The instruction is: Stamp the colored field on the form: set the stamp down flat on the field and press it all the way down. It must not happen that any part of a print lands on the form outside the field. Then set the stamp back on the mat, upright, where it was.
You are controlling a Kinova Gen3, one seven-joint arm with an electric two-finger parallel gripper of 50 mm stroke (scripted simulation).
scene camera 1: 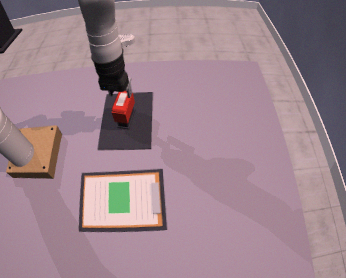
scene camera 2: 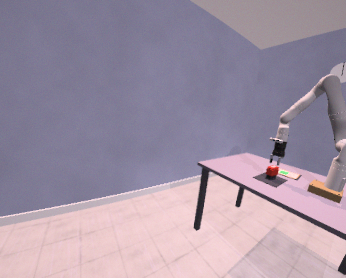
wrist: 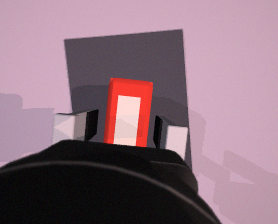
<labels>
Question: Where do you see a mat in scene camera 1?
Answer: At 139, 135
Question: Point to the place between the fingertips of my gripper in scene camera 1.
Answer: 120, 94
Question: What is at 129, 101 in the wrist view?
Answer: A stamp.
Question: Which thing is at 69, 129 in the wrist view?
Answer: My gripper.
</labels>
